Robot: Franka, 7 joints.
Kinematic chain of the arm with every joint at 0, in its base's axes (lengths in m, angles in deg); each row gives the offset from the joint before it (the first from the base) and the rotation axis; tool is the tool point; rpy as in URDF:
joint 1: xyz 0 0 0.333 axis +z
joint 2: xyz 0 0 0 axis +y
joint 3: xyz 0 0 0.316 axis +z
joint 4: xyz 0.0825 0 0 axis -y
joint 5: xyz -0.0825 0 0.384 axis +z
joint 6: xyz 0 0 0 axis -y
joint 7: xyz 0.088 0 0 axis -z
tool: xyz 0 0 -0.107 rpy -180 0 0
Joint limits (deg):
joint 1: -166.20..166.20
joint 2: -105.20..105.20
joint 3: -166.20..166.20
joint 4: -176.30..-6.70
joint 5: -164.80..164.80
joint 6: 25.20..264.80
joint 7: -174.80..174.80
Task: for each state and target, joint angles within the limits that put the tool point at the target. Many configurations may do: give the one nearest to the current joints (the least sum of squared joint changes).
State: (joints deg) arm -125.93 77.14 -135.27 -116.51 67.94 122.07 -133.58
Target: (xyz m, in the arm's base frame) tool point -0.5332 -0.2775 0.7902
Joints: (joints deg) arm -111.98 86.73 -140.23 -79.59 70.05 129.56 -133.58
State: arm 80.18 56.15 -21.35 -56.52 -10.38 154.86 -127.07
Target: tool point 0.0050 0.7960 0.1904
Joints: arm 96.11 60.95 -10.63 -66.89 -11.15 152.79 -127.07
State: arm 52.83 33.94 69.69 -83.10 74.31 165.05 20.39
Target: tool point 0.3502 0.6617 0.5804
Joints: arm 30.09 38.26 55.65 -69.64 72.94 168.02 20.39
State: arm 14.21 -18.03 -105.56 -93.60 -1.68 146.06 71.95
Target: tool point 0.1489 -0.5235 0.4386
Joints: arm 11.99 -22.91 -82.11 -121.99 -0.24 126.59 71.95
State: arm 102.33 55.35 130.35 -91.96 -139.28 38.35 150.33
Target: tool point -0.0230 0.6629 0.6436
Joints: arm 65.46 75.28 130.02 -63.89 -146.37 42.38 150.33
